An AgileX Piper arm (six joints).
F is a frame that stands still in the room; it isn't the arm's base.
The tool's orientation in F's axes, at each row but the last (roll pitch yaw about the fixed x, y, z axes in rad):
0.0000, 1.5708, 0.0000
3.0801, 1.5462, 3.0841
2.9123, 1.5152, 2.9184
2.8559, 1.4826, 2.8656
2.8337, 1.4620, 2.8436
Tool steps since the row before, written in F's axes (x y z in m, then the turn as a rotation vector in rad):
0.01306, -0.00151, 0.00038, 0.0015, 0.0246, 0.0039
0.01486, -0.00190, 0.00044, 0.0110, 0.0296, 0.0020
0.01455, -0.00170, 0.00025, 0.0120, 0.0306, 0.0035
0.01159, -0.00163, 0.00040, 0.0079, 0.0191, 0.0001
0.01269, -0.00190, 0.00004, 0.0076, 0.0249, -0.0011
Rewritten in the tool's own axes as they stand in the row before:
-0.00038, -0.00151, 0.01306, -0.0039, 0.0246, 0.0015
-0.00081, -0.00196, 0.01484, -0.0022, 0.0296, 0.0111
-0.00106, -0.00178, 0.01450, -0.0038, 0.0306, 0.0120
-0.00142, -0.00172, 0.01150, -0.0003, 0.0190, 0.0081
-0.00142, -0.00200, 0.01259, 0.0011, 0.0248, 0.0080

